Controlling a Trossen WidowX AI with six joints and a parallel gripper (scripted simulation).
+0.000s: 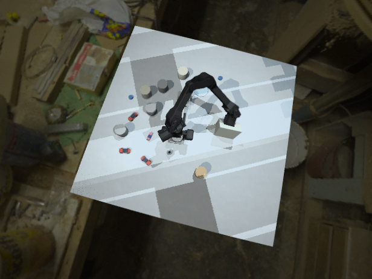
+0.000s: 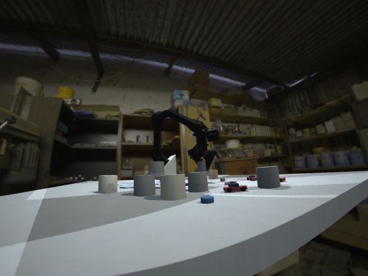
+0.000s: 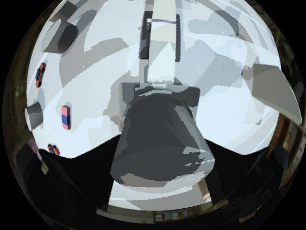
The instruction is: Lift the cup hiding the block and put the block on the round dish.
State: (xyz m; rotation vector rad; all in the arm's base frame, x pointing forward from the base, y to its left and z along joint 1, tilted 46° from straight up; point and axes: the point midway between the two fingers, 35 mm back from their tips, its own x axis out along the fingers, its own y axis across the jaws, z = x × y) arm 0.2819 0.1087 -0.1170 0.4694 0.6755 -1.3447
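Now: gripper tip 10 mm above the teal block. From my gripper tip the other things lie so: balance beam 130 mm to the right, 30 mm below, 20 mm ahead; small balance 130 mm to the right, 40 mm below, 30 mm ahead; pale dish 390 mm to the right, 70 mm below, 50 mm behind.
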